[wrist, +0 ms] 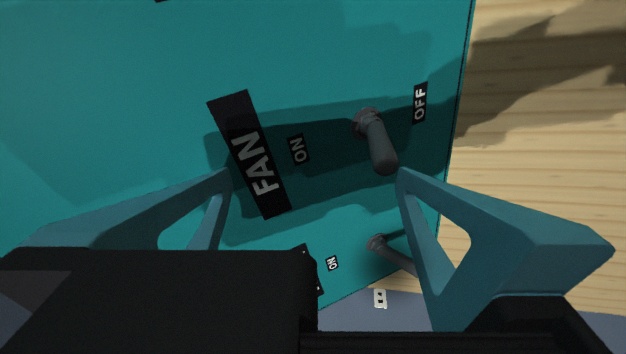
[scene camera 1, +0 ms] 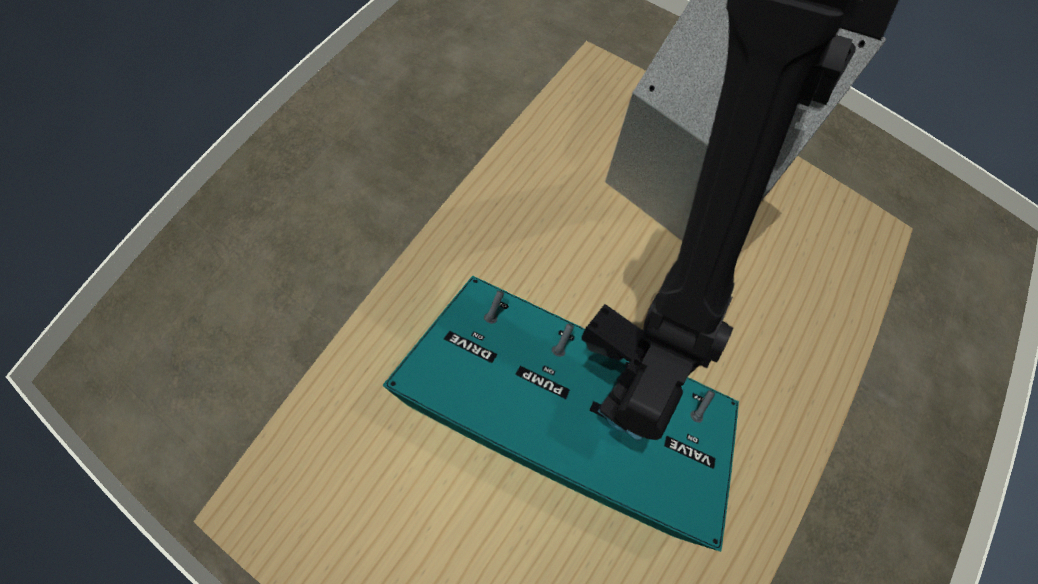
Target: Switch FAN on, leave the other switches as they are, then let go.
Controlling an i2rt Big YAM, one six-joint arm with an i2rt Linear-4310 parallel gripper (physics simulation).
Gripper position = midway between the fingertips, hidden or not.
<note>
In view: my gripper (wrist: 313, 176) and a teal switch panel (scene camera 1: 501, 381).
The teal switch panel shows as well in the wrist view (wrist: 108, 108).
</note>
